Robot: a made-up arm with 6 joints.
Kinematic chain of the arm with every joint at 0, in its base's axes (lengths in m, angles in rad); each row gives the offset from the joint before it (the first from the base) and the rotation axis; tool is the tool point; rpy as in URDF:
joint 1: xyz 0 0 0.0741 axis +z
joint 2: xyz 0 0 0 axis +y
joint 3: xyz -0.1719 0 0.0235 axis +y
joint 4: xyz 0.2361 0 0.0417 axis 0.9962 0 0.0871
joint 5: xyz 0 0 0 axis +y
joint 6: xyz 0.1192 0 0.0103 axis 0.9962 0 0.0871
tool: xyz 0 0 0 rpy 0 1.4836 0
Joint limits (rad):
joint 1: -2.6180..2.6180
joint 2: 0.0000..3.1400
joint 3: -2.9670..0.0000
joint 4: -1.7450..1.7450
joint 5: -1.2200..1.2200
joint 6: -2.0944..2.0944
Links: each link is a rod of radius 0.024 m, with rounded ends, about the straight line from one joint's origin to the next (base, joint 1, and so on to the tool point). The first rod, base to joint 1, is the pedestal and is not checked.
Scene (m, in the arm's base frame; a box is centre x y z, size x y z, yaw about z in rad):
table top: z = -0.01
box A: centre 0.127 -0.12 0.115 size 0.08 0.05 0.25 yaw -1
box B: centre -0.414 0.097 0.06 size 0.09 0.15 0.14 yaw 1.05
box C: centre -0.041 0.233 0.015 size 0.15 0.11 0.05 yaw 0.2
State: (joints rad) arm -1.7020 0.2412 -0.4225 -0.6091 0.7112 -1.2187
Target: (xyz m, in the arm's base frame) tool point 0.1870 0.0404 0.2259
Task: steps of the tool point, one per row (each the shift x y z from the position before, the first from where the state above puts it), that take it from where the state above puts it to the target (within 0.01 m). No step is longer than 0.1 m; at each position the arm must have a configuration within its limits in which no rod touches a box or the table.
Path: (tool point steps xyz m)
1: 0.0518 -0.0152 0.0353
2: 0.0535 0.0025 0.0360
3: 0.0490 0.0195 0.0362
4: 0.0390 0.0336 0.0362
5: 0.0389 0.0433 -0.0334
6: 0.0213 0.0560 -0.0340
7: -0.0002 0.0611 -0.0342

